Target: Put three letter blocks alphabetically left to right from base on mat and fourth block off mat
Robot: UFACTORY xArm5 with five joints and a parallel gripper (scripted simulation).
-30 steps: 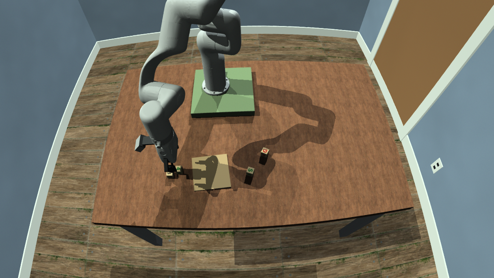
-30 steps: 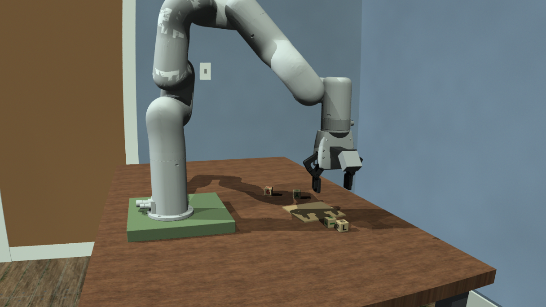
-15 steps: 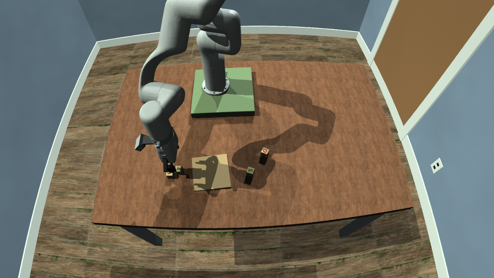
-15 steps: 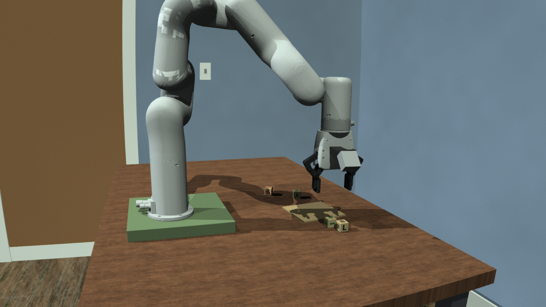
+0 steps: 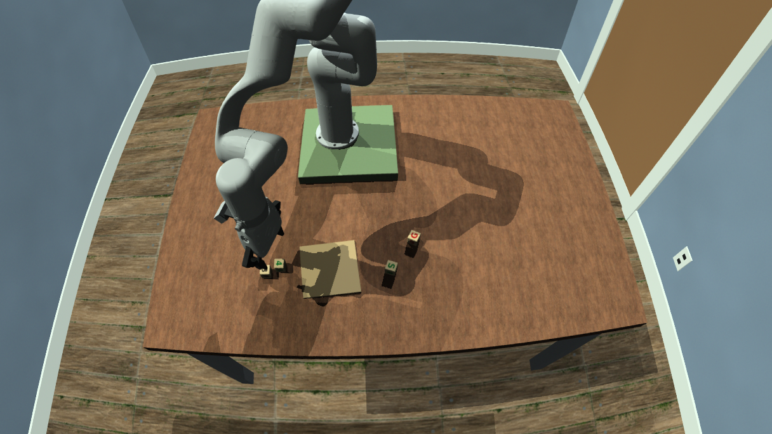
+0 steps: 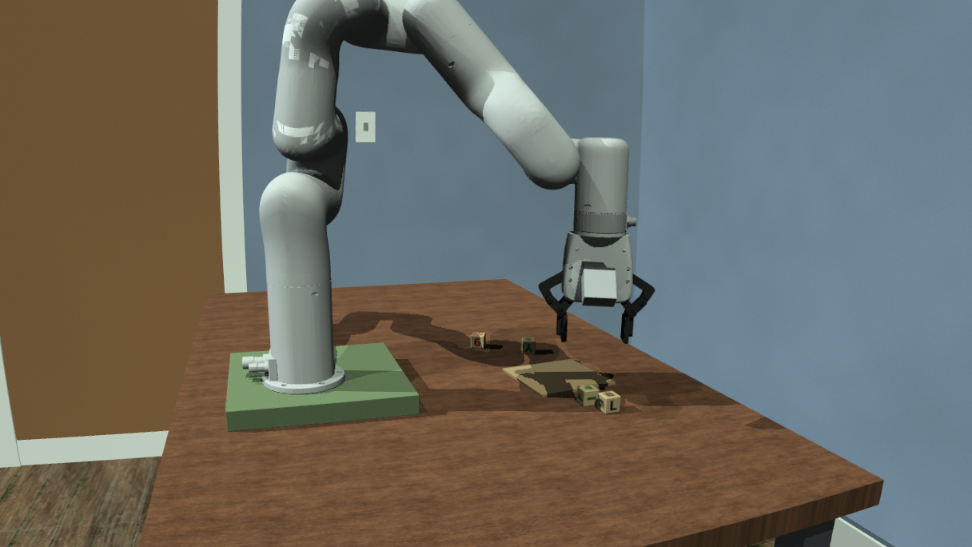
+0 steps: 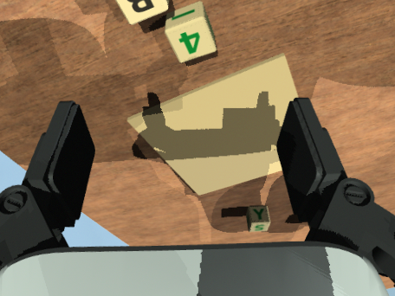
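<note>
My gripper is now 100 mm above the cream block. Also, from my hand: tan mat 130 mm to the left, 110 mm below, 10 mm behind.
</note>
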